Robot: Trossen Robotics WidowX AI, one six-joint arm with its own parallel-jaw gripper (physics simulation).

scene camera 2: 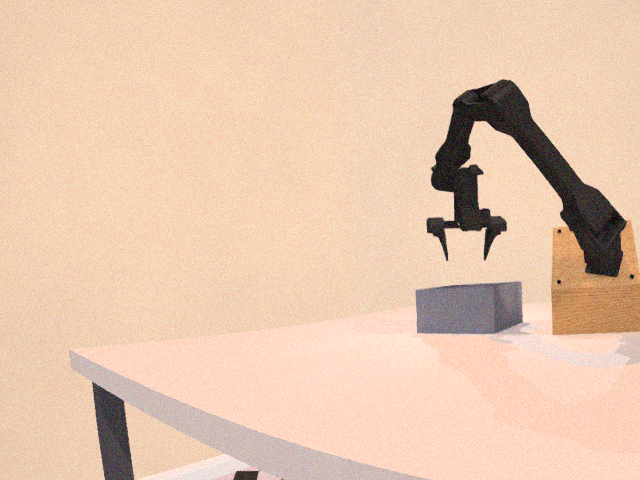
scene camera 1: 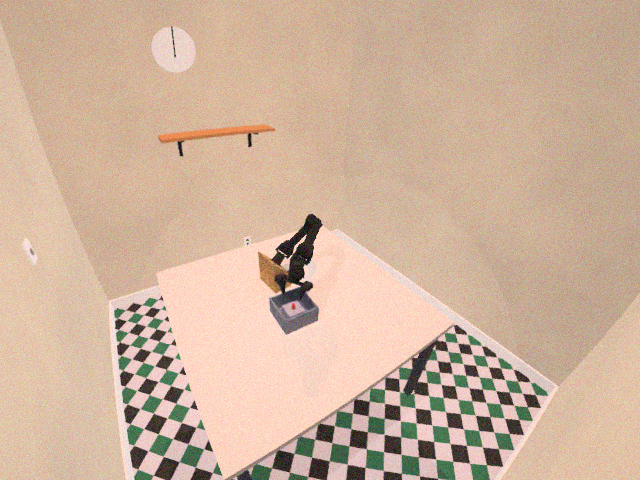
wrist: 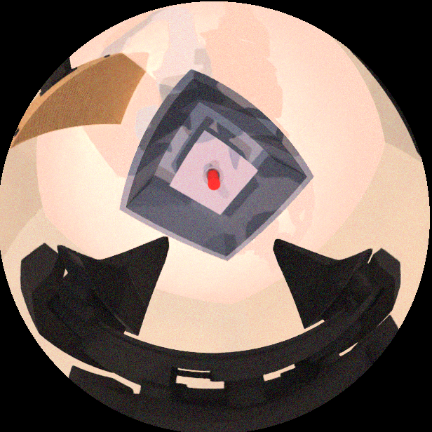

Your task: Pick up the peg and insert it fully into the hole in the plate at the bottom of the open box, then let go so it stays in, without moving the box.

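Frame: origin at the arm's base, x ahead, y left, z up, level; centimetres.
Seen in the pictures: gripper, between the fingertips: (scene camera 2: 466, 260) (scene camera 1: 291, 297); arm's base, origin of its link: (scene camera 2: 604, 262) (scene camera 1: 275, 262).
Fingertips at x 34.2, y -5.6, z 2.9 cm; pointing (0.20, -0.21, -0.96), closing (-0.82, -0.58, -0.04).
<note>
Offsets run from my fingertips to a thing's middle. Level surfaces: height alone.
The red peg {dx -1.8, dy +1.6, dz -10.9 cm} (scene camera 1: 293, 306) (wrist: 213, 180) stands in the hole of the pale plate (wrist: 195, 182) at the bottom of the open box, with its upper part showing above the plate. How deep it sits I cannot tell. The grey-blue open box {dx -1.9, dy +1.7, dz -10.8 cm} (scene camera 1: 300, 323) (scene camera 2: 454, 311) (wrist: 175, 222) stands on the table; in scene camera 2 its walls hide the peg and the plate. My gripper (scene camera 1: 292, 296) (scene camera 2: 465, 259) (wrist: 223, 244) is wide open and empty. It points down and hangs above the box, with its fingertips higher than the rim and apart from the peg.
The wooden mount (scene camera 1: 270, 272) (scene camera 2: 594, 310) (wrist: 95, 100) of the arm stands behind the box, beside it in scene camera 2. The table {dz -15.7 cm} (scene camera 1: 268, 372) (scene camera 2: 310, 382) carries both. An orange shelf (scene camera 1: 217, 133) is fixed on the wall, far above the table.
</note>
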